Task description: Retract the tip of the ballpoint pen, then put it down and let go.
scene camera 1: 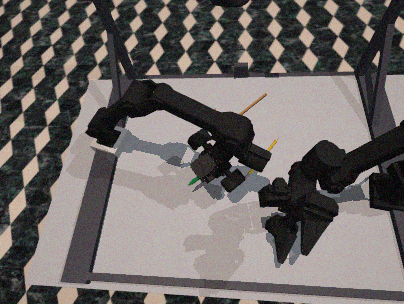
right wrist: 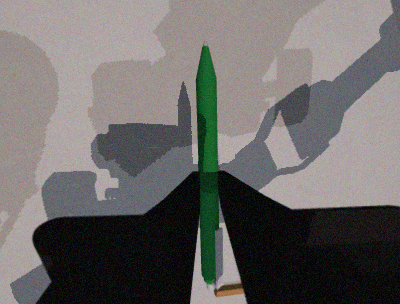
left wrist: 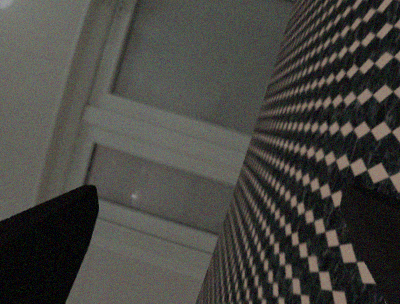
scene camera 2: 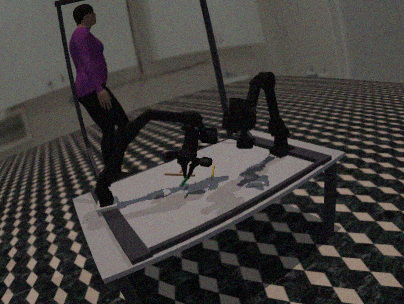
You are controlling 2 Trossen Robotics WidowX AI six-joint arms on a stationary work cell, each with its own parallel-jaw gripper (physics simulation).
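Places are measured from the left arm's base along level axes (x ahead, y left, z up), in millimetres.
Pixels of known places: left gripper, fingertip midpoint: (scene camera 1: 291, 259) (left wrist: 221, 197) (scene camera 2: 255, 125); right gripper, fingertip midpoint: (right wrist: 208, 177) (scene camera 2: 186, 178); left arm's base, origin of the base link: (scene camera 1: 392, 191) (scene camera 2: 281, 147); right arm's base, origin of the base link: (scene camera 1: 108, 137) (scene camera 2: 106, 202).
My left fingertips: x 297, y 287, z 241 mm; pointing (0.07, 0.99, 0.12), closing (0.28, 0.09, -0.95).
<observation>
Ahead of a thing's pixels: the offset from my left fingertips to its top centre.
The green ballpoint pen {dx +229, dy -238, dz -203 mm} (scene camera 1: 193, 181) (scene camera 2: 184, 183) (right wrist: 207, 110) is clamped across its middle by my right gripper (right wrist: 208, 177) (scene camera 2: 186, 175). In the right wrist view its tapered end points up the picture with a tiny pale tip showing; the grey clip and pale button end lie between the fingers at the bottom. The pen is tilted, with its tapered end low, close to the table; whether it touches is unclear. My left gripper (scene camera 1: 293, 256) (left wrist: 221, 197) is open and empty, at the lower right in scene camera 1, away from the pen.
A brown stick {dx +213, dy -436, dz -264 mm} (scene camera 1: 253, 103) (scene camera 2: 172, 174) (right wrist: 230, 290) and a yellow pencil-like stick {dx +74, dy -340, dz -263 mm} (scene camera 1: 272, 145) (scene camera 2: 213, 172) lie behind and right of the right gripper in scene camera 1. A dark frame rail (scene camera 1: 240, 287) runs along the table's near edge. A person (scene camera 2: 89, 62) stands behind the table.
</observation>
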